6 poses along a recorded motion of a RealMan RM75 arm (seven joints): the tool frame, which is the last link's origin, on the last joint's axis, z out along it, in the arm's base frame.
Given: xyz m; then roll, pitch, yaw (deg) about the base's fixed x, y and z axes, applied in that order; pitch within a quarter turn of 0, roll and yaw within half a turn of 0.
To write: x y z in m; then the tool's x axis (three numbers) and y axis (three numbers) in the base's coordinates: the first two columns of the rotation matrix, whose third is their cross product. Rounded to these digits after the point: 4 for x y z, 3 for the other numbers.
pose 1, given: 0.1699 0.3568 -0.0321 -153.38 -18.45 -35.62
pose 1, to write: 0.1699 0.3568 -0.0321 0.771 -0.552 0.316 -0.405 -0.809 -0.425
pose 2, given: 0.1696 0.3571 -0.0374 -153.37 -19.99 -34.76
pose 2, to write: 0.1696 0.3571 -0.0374 0.772 -0.536 0.342 -0.384 -0.822 -0.421
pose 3, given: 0.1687 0.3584 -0.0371 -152.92 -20.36 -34.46
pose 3, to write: 0.1687 0.3584 -0.0371 0.773 -0.530 0.348 -0.373 -0.824 -0.427
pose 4, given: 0.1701 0.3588 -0.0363 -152.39 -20.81 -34.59
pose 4, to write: 0.1701 0.3588 -0.0363 0.770 -0.531 0.355 -0.368 -0.823 -0.433
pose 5, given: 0.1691 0.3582 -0.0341 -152.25 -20.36 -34.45
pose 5, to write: 0.1691 0.3582 -0.0341 0.773 -0.530 0.348 -0.367 -0.821 -0.437
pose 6, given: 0.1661 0.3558 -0.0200 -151.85 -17.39 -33.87
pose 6, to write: 0.1661 0.3558 -0.0200 0.792 -0.532 0.299 -0.374 -0.811 -0.450
